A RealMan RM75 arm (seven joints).
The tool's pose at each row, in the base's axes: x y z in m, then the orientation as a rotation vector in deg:
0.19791 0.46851 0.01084 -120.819 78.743 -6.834
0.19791 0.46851 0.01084 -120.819 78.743 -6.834
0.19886 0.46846 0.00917 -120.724 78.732 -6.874
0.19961 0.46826 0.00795 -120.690 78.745 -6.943
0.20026 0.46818 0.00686 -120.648 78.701 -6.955
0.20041 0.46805 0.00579 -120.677 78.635 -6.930
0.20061 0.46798 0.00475 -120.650 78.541 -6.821
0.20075 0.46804 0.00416 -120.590 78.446 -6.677
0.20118 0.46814 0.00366 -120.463 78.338 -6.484
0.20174 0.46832 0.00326 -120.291 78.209 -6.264
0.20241 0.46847 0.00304 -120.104 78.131 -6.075
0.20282 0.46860 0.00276 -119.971 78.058 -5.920
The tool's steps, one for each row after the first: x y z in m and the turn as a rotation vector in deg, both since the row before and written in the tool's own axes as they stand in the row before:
0.00000 0.00000 0.00000 0.000 0.000 0.000
0.00089 0.00015 0.00170 0.092 -0.010 0.024
0.00081 0.00011 0.00119 0.046 0.038 0.006
0.00063 0.00009 0.00110 0.054 -0.026 -0.011
0.00044 0.00049 0.00086 -0.006 -0.037 -0.045
0.00041 0.00042 0.00089 0.018 -0.120 -0.018
0.00016 0.00019 0.00056 0.031 -0.152 0.004
0.00024 -0.00010 0.00062 0.069 -0.210 0.036
0.00021 -0.00028 0.00062 0.102 -0.251 0.049
0.00024 -0.00046 0.00051 0.105 -0.213 0.078
0.00015 -0.00021 0.00044 0.074 -0.172 0.050

